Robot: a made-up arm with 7 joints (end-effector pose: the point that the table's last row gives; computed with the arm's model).
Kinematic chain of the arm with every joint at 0, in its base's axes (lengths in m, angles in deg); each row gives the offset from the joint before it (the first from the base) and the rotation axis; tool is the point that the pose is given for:
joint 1: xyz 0 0 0.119 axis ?
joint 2: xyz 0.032 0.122 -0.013 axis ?
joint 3: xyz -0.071 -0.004 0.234 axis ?
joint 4: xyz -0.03 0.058 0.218 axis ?
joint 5: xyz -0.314 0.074 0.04 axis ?
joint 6: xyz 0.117 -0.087 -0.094 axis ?
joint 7: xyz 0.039 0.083 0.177 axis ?
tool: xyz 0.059 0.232 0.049
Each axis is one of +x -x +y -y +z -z.
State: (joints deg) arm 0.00 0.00 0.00 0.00 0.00 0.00 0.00
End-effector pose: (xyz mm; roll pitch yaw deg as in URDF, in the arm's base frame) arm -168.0 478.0 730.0 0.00 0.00 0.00
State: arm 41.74 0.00 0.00 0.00 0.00 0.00 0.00
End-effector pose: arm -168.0 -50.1 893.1 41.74 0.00 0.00
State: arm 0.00 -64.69 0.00 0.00 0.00 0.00 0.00
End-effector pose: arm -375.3 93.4 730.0 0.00 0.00 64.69
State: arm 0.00 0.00 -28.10 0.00 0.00 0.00 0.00
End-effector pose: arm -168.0 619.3 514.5 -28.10 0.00 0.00
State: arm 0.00 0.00 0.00 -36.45 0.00 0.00 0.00
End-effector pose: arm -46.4 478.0 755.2 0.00 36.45 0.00
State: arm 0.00 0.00 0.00 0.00 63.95 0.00 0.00
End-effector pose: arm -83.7 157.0 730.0 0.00 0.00 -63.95
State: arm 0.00 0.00 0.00 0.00 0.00 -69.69 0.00
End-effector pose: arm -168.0 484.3 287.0 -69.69 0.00 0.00
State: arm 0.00 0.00 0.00 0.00 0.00 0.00 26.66
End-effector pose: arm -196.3 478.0 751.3 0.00 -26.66 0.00
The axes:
joint 1: +x
joint 2: -z
joint 3: +x
joint 4: -y
joint 5: -z
joint 6: +x
joint 7: -y

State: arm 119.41 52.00 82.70 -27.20 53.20 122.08 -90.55
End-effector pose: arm -720.1 -99.6 190.6 -74.15 63.02 -13.82
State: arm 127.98 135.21 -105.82 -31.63 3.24 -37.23 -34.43
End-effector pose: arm 216.7 17.6 427.8 102.88 13.88 -144.42
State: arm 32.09 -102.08 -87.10 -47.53 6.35 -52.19 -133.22
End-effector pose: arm -57.2 -201.0 -89.8 -49.32 1.50 -92.46
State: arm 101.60 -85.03 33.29 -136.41 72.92 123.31 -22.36
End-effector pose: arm 577.9 -695.6 505.1 92.71 6.74 70.28
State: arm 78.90 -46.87 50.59 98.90 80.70 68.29 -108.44
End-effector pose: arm -253.8 -73.1 82.4 -131.27 -4.41 -64.68
